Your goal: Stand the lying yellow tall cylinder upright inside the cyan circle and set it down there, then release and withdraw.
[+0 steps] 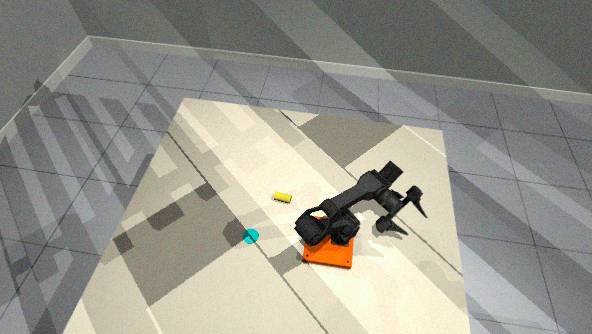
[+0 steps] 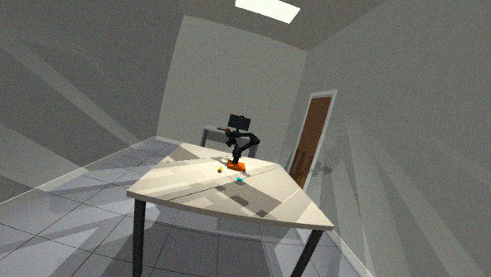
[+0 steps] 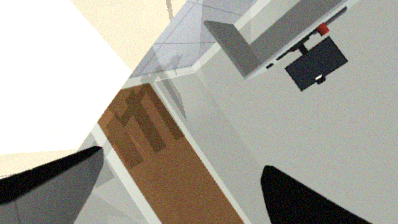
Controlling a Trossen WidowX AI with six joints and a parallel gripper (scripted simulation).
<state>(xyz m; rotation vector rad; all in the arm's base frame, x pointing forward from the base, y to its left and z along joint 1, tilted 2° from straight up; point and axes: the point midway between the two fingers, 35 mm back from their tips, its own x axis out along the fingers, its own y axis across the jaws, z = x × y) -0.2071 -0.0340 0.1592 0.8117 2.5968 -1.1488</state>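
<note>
Right now my gripper tip is 480 mm short of the yellow tall cylinder, 120 mm to the left of it and 170 mm above it. Also, from my gripper tip: cyan circle: 570 mm ahead, 60 mm to the left, 190 mm below.
</note>
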